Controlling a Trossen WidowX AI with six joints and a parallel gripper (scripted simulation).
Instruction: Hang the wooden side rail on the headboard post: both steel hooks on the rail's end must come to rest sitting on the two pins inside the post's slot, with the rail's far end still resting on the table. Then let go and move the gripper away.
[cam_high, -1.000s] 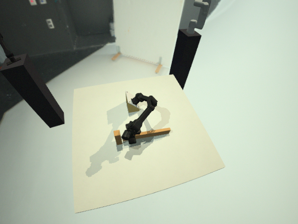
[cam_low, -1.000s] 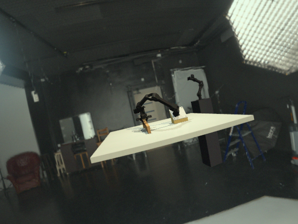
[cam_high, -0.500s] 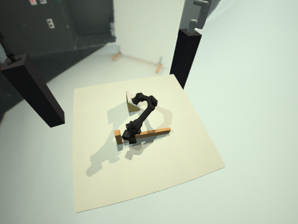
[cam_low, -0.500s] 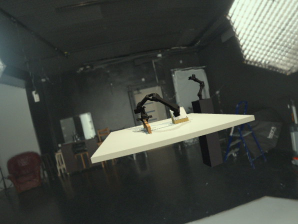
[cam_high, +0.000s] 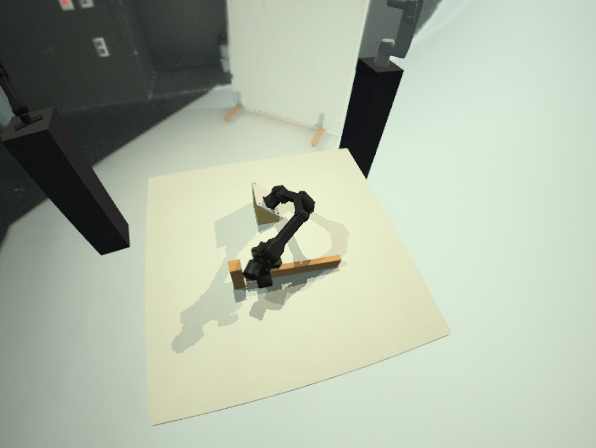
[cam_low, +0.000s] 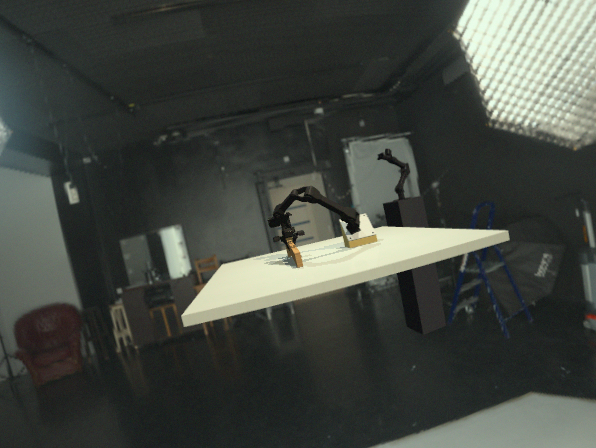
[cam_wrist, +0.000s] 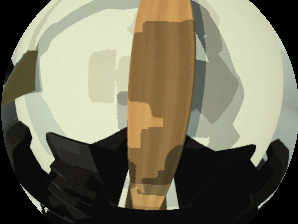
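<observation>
Now: gripper tip 11 cm to the left of the wooden headboard post, 4 cm below it and 1 cm past it.
</observation>
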